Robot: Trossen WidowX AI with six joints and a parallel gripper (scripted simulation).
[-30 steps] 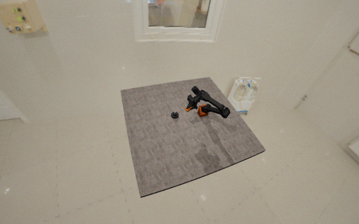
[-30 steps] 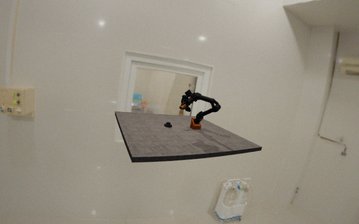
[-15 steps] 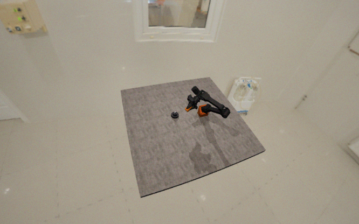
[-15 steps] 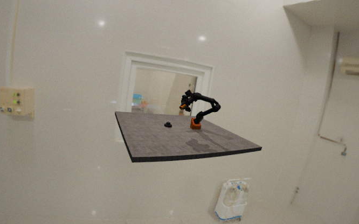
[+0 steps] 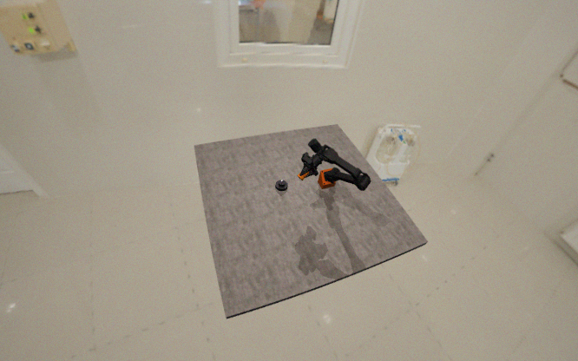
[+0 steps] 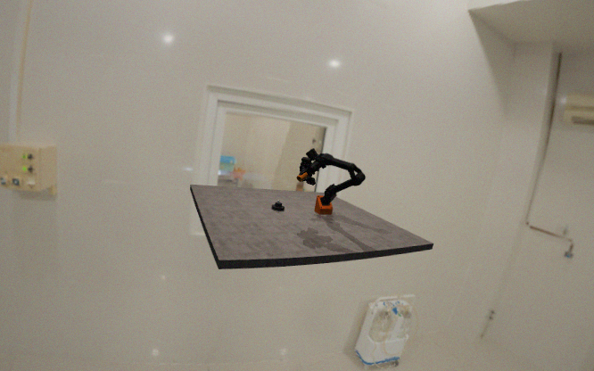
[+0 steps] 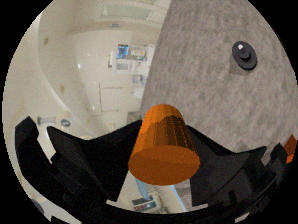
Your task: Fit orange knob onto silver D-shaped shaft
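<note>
Now: gripper tip 30 mm past the orange knob, 10 mm to the left of it and 20 mm below it. The rest, counted from my gripper tip: round pedestal 40 mm ahead, 160 mm to the right, 220 mm below.
</note>
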